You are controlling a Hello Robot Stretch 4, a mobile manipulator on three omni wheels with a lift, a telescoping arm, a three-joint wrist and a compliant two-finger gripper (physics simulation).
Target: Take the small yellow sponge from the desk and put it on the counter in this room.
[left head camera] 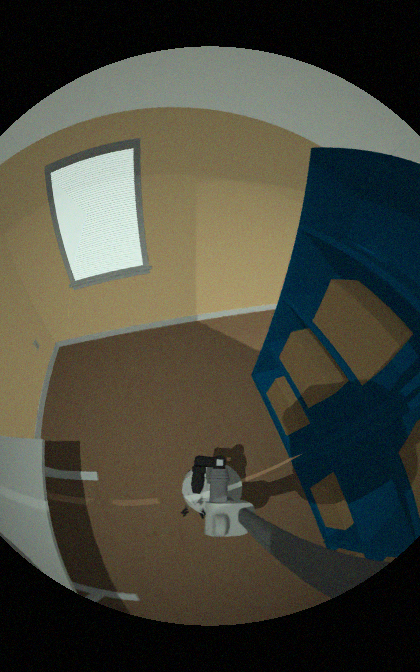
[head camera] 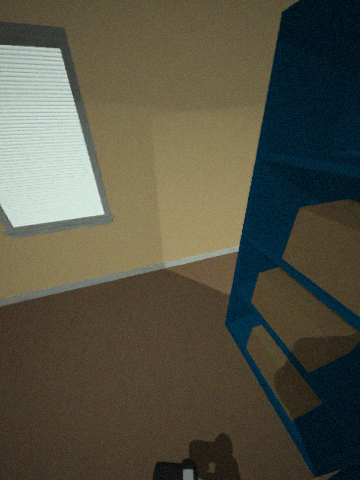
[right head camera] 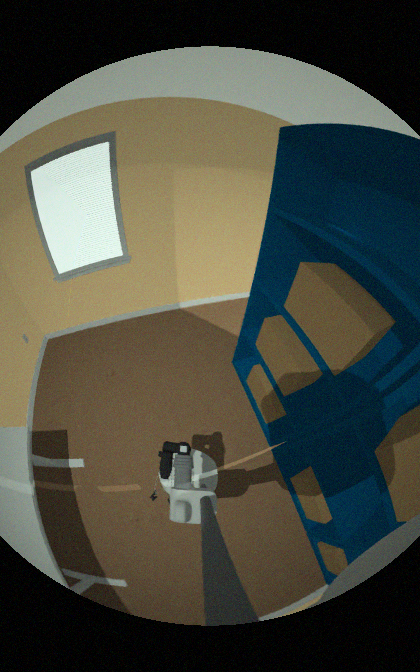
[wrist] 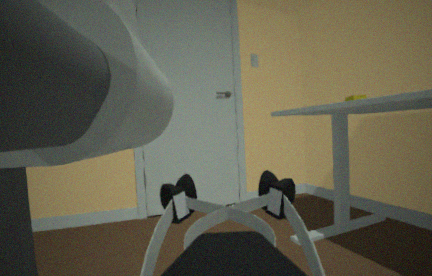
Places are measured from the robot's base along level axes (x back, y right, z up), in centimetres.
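Pixels of known places: gripper, fingertip midpoint: (wrist: 227, 188).
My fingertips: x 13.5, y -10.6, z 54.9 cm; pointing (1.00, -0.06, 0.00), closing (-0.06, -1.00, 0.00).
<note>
Behind a point stands the place of what it marks.
The small yellow sponge (wrist: 356, 97) {y -80.0, x 108.6, z 72.7 cm} lies on the desk (wrist: 310, 108) {y -56.1, x 106.4, z 68.2 cm} at the right of the wrist view, seen almost edge-on. Part of the desk also shows at the lower left edge of the left head view (left head camera: 22, 465) and the right head view (right head camera: 15, 452). My gripper (wrist: 227, 188) {y -10.6, x 13.5, z 54.9 cm} is open, its two dark fingertips well apart with nothing between them. It is some way off from the desk and lower than its top. A counter does not show in these views.
A blue shelf unit (head camera: 252, 200) {y 39.0, x -104.5, z 117.7 cm} (left head camera: 295, 260) (right head camera: 265, 230) with several brown boxes stands on the right. A window (head camera: 50, 135) {y -98.0, x -164.0, z 150.8 cm} (left head camera: 100, 215) (right head camera: 77, 210) is in the far wall. A grey door (wrist: 190, 100) {y 3.7, x 196.9, z 84.8 cm} shows behind my gripper's fingers in the wrist view.
</note>
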